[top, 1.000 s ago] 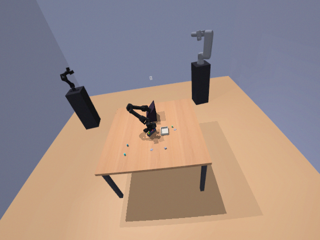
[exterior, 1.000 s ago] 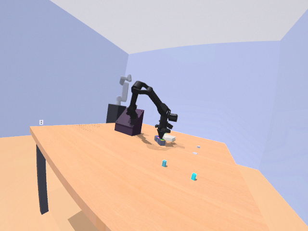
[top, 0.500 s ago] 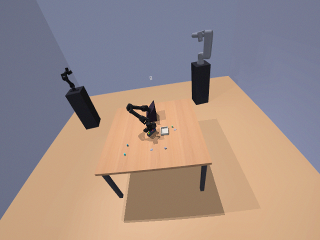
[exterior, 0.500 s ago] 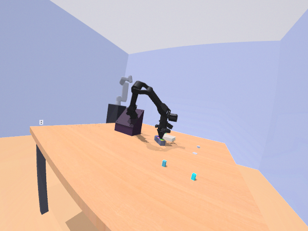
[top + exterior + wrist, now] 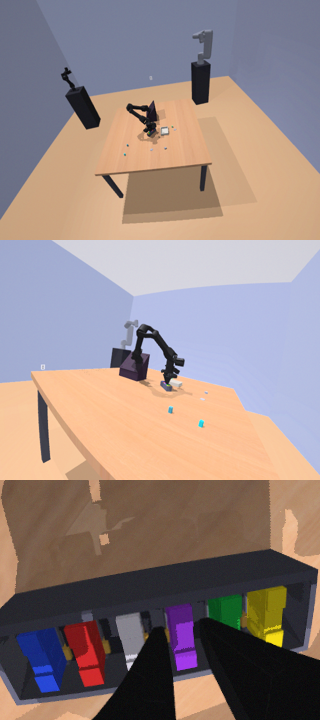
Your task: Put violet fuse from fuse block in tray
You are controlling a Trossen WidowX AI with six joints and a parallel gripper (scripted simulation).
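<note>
My gripper tip is 2 cm short of the white tray, 18 cm to the right of it and 3 cm above it.
</note>
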